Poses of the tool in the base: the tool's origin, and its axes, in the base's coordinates. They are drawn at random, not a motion.
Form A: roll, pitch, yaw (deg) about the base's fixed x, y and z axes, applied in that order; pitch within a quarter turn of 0, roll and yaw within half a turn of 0; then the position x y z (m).
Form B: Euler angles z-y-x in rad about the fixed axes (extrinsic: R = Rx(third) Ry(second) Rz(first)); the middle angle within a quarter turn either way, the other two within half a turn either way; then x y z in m. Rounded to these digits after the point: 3 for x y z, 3 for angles.
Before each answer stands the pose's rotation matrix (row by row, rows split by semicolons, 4 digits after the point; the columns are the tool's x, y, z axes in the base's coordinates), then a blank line. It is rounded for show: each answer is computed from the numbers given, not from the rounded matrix.
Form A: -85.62, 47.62, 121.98, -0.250, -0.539, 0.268
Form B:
-0.3570 0.3253 -0.8756; 0.5717 -0.6652 -0.4802; -0.7387 -0.6721 0.0515

-2.403, -1.067, 1.464, -0.250, -0.539, 0.268
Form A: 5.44, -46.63, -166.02, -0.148, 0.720, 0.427
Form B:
-0.6664 0.3074 0.6793; -0.1659 -0.9494 0.2668; 0.7269 0.0651 0.6836

-2.709, 0.747, -0.372, -0.148, 0.720, 0.427
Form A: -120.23, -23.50, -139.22, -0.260, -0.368, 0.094
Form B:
-0.6944 -0.5897 0.4123; -0.5990 0.1562 -0.7854; 0.3987 -0.7924 -0.4617

2.438, 0.425, 2.102, -0.260, -0.368, 0.094
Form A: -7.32, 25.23, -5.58, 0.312, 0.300, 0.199
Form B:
0.9003 0.0424 0.4332; -0.0880 0.9924 0.0857; -0.4263 -0.1153 0.8972

-0.047, 0.448, -0.095, 0.312, 0.300, 0.199
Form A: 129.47, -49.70, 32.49, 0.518, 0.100, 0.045
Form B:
0.5456 -0.1551 0.8236; 0.3474 -0.8524 -0.3907; 0.7627 0.4993 -0.4111

0.277, 0.968, 2.382, 0.518, 0.100, 0.045
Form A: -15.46, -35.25, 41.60, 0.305, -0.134, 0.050
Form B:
0.6107 -0.5249 -0.5930; 0.5422 0.8229 -0.1700; 0.5771 -0.2177 0.7871

0.710, -0.635, 0.213, 0.305, -0.134, 0.050
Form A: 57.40, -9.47, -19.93, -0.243, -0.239, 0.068
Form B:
0.9273 0.0533 -0.3705; -0.3362 0.5538 -0.7618; 0.1645 0.8310 0.5314

-0.057, -0.380, 0.962, -0.243, -0.239, 0.068
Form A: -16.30, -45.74, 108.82, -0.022, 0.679, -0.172
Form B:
-0.2251 -0.9733 -0.0439; 0.6606 -0.1194 -0.7412; 0.7162 -0.1959 0.6699

1.798, -0.044, 0.836, -0.022, 0.679, -0.172
